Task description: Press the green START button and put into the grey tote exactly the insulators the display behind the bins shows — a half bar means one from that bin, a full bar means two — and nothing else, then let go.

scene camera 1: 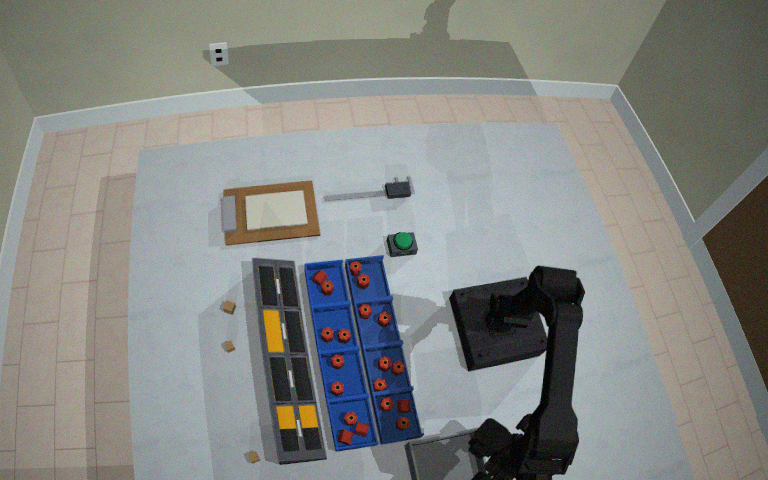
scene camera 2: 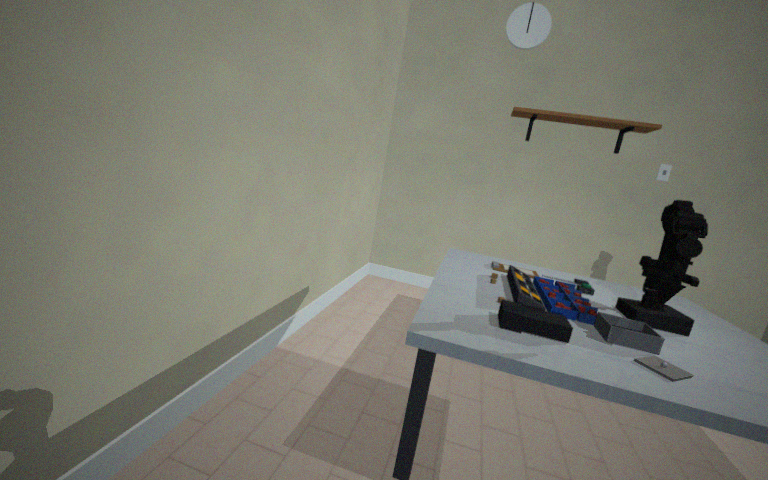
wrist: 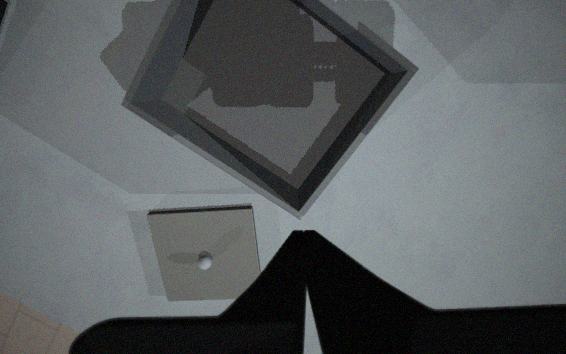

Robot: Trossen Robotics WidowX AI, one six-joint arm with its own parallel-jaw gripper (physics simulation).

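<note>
My gripper (wrist: pixel 303 241) is shut and empty, its tips together beside the near corner of the grey tote (wrist: pixel 345 150) (scene camera 1: pixel 416 461) (scene camera 2: pixel 634 339) in the wrist view. No insulator shows on the visible tote floor; part is out of view. Red insulators, upright (scene camera 1: pixel 337 361) and tipped (scene camera 1: pixel 320 277), lie in the blue bins (scene camera 1: pixel 352 374) (scene camera 2: pixel 589 314), two or three per bin. The display (scene camera 1: pixel 300 456) (scene camera 2: pixel 523 285) shows a full orange bar in row two, left, and half bars in both windows of row four; the others are dark. The green START button (scene camera 1: pixel 403 240) (scene camera 2: pixel 586 286) stands beyond the bins.
A tan plate with a knob (wrist: pixel 220 285) (scene camera 2: pixel 673 371) lies near the tote. A black box (scene camera 2: pixel 535 320) stands by the display's end. A clipboard (scene camera 1: pixel 271 187), a caliper (scene camera 1: pixel 398 189) and small wooden cubes (scene camera 1: pixel 228 306) lie around. The arm's base (scene camera 1: pixel 498 350) is beside the bins.
</note>
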